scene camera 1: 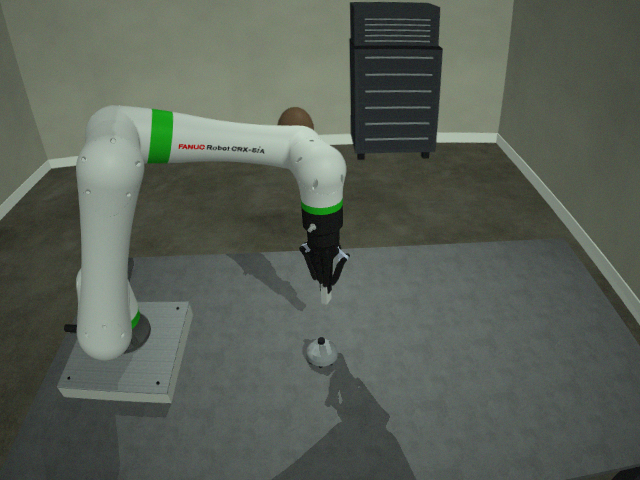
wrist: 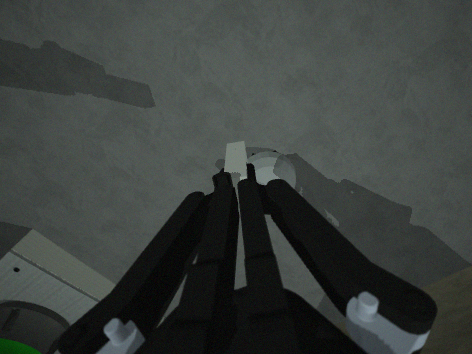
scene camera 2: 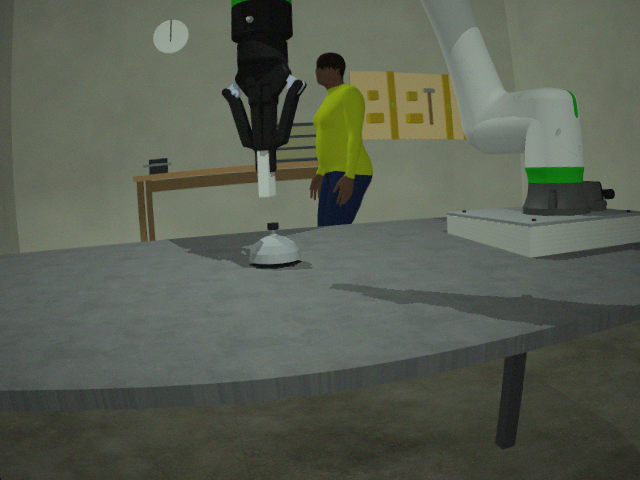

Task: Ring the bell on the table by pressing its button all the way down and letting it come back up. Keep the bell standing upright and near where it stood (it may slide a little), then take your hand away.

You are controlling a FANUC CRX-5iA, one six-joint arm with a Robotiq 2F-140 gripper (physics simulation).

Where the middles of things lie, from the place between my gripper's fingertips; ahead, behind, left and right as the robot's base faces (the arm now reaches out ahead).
Scene:
I see the dome bell [scene camera 2: 274, 251] 9 cm to the right of my hand, 8 cm below it and 2 cm behind it.

